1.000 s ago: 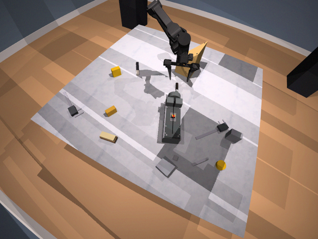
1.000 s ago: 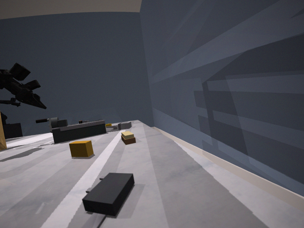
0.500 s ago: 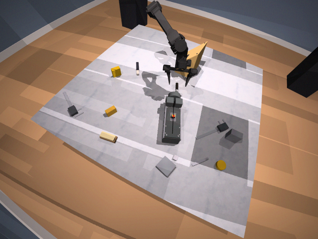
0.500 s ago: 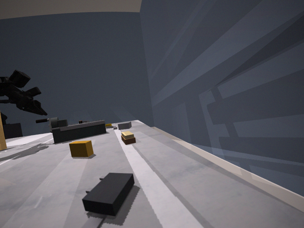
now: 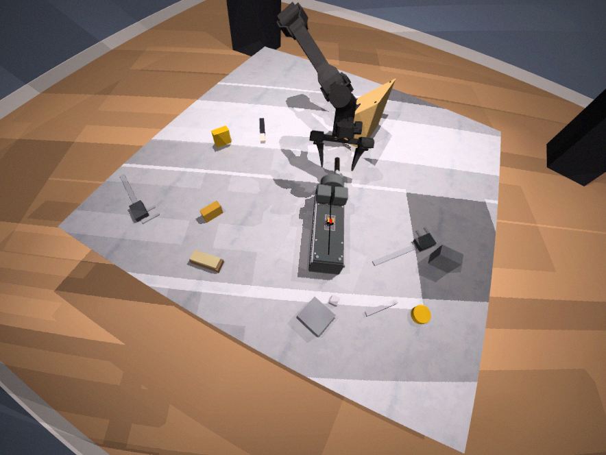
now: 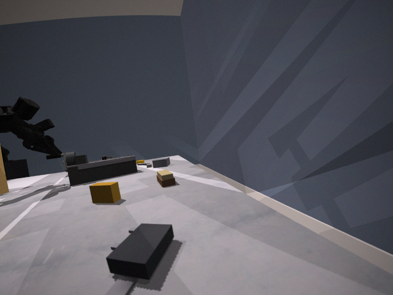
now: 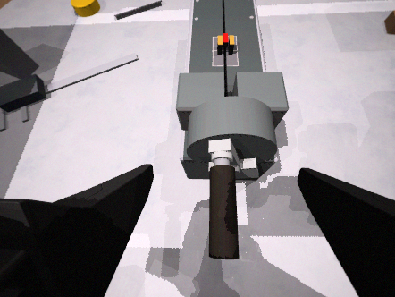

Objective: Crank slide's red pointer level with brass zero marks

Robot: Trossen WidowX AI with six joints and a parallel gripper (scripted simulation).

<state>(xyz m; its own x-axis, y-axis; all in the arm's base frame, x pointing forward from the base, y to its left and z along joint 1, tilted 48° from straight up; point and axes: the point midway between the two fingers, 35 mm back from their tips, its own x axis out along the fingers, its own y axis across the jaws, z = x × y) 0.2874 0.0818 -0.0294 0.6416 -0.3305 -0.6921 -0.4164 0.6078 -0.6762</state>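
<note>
My gripper tip is 20 mm past the dark brown crank handle and 10 mm to the left of it. Round my gripper tip: tan block (410 mm ahead, 190 mm to the right, 110 mm below); yellow cube (460 mm to the right, 90 mm below, 10 mm ahead); red pointer (150 mm ahead, 60 mm to the left, 40 mm below).
</note>
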